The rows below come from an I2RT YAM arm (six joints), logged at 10 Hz.
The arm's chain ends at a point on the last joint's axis. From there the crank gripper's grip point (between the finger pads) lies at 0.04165 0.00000 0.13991 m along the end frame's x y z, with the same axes.
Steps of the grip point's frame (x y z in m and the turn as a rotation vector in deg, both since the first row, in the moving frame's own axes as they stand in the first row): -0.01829 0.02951 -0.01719 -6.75 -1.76 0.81; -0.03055 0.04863 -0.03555 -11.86 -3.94 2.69; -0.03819 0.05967 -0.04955 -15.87 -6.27 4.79; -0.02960 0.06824 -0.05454 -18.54 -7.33 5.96; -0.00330 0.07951 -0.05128 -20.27 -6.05 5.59; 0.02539 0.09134 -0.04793 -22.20 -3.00 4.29; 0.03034 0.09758 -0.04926 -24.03 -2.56 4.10; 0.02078 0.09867 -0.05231 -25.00 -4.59 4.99; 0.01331 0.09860 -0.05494 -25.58 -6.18 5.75; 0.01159 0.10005 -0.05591 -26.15 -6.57 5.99; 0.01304 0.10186 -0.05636 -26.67 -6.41 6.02
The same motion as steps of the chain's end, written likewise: -0.01386 0.01244 -0.01740 -6.75 -1.76 0.81; -0.02019 0.01790 -0.03487 -11.86 -3.94 2.69; -0.02112 0.01811 -0.04740 -15.87 -6.27 4.79; -0.00920 0.01979 -0.05068 -18.54 -7.33 5.96; 0.01393 0.02719 -0.04544 -20.27 -6.05 5.59; 0.03470 0.03537 -0.03890 -22.20 -3.00 4.29; 0.03862 0.03762 -0.03819 -24.03 -2.56 4.10; 0.03451 0.03594 -0.04122 -25.00 -4.59 4.99; 0.03137 0.03414 -0.04387 -25.58 -6.18 5.75; 0.03078 0.03421 -0.04433 -26.15 -6.57 5.99; 0.03191 0.03485 -0.04412 -26.67 -6.41 6.02
